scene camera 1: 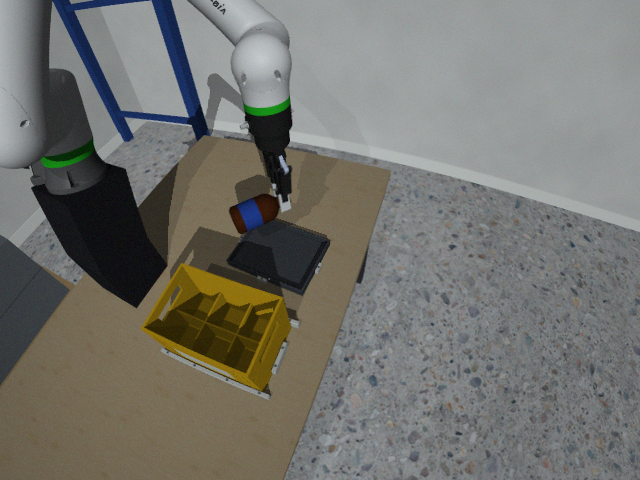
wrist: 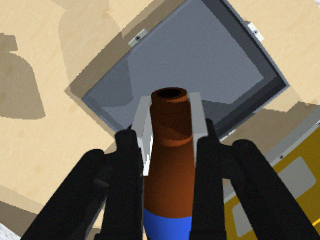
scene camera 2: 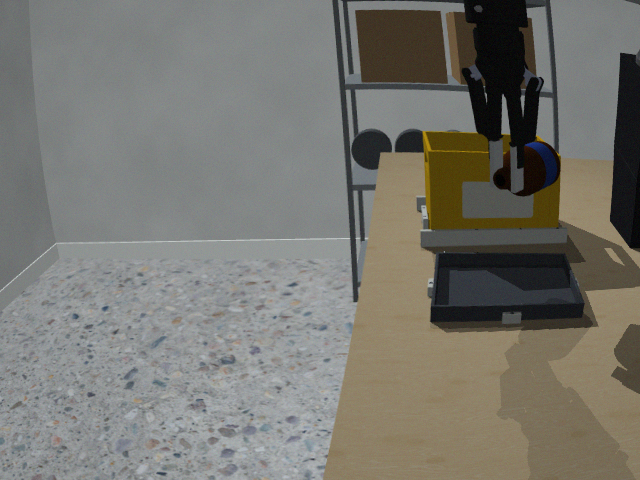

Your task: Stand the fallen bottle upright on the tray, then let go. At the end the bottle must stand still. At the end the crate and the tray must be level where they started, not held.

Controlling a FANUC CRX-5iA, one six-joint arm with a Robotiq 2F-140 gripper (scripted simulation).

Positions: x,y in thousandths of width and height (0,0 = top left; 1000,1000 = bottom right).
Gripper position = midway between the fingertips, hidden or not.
Scene:
my gripper: scene camera 1 441,426; wrist 536,456; scene camera 2 791,391
tray: scene camera 1 448,534; wrist 686,235; scene camera 2 771,589

